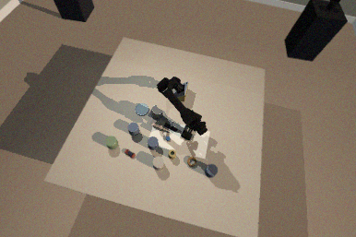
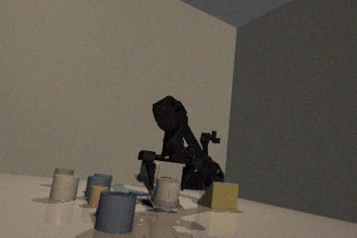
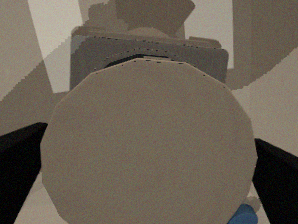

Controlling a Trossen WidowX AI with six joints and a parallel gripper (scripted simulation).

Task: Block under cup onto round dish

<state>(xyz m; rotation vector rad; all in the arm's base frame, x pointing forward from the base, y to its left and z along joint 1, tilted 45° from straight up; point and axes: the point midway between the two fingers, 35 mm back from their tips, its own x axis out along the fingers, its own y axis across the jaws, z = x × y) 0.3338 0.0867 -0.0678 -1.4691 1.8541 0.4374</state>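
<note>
Now: the pale blue-grey block 20 mm below my gripper tip. Also, from my gripper tip: balance: 40 mm behind, 130 mm to the right, 40 mm below; blue block: 60 mm ahead, 140 mm to the right, 60 mm below; balance beam: 40 mm behind, 130 mm to the right, 20 mm below.
</note>
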